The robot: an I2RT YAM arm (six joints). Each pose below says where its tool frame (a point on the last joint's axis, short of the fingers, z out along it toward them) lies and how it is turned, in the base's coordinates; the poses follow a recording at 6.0 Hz.
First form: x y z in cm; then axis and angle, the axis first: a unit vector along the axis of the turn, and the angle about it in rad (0 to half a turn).
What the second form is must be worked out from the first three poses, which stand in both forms.
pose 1, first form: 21.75, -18.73, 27.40, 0.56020, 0.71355, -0.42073, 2.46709
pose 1, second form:
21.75, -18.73, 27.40
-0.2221, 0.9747, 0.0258
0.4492, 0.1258, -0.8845
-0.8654, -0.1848, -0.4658

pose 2, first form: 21.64, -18.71, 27.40, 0.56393, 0.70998, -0.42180, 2.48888
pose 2, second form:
21.64, -18.71, 27.40
-0.2238, 0.9746, 0.0044
0.4623, 0.1101, -0.8799
-0.8580, -0.1949, -0.4752

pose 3, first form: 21.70, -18.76, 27.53, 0.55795, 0.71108, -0.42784, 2.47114
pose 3, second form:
21.70, -18.76, 27.53
-0.2283, 0.9735, 0.0161
0.4418, 0.1183, -0.8893
-0.8676, -0.1959, -0.4571

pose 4, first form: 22.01, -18.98, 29.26, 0.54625, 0.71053, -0.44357, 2.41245
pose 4, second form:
22.01, -18.98, 29.26
-0.2248, 0.9731, 0.0504
0.3821, 0.1356, -0.9141
-0.8964, -0.1863, -0.4023

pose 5, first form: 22.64, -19.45, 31.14, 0.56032, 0.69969, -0.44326, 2.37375
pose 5, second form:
22.64, -19.45, 31.14
-0.1796, 0.9820, 0.0589
0.3662, 0.1224, -0.9225
-0.9130, -0.1441, -0.3816

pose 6, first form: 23.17, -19.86, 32.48, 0.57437, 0.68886, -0.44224, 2.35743
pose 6, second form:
23.17, -19.86, 32.48
-0.1445, 0.9881, 0.0527
0.3635, 0.1025, -0.9260
-0.9203, -0.1147, -0.3739

